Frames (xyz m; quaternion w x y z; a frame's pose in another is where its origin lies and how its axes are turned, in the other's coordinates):
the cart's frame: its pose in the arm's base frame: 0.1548 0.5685 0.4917 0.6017 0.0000 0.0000 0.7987
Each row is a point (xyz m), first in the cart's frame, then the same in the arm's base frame.
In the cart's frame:
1: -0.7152 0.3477 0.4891
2: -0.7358 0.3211 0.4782
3: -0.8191 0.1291 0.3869
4: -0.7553 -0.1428 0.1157
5: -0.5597 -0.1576 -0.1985
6: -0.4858 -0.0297 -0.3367
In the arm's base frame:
1: 0.0179 -0.2149 0.9808
2: 0.0492 -0.2273 0.9699
3: 0.2567 -0.2544 0.8786
4: 0.5004 -0.1181 0.6074
5: 0.4607 0.0740 0.2932
6: 0.3174 0.1097 0.1550

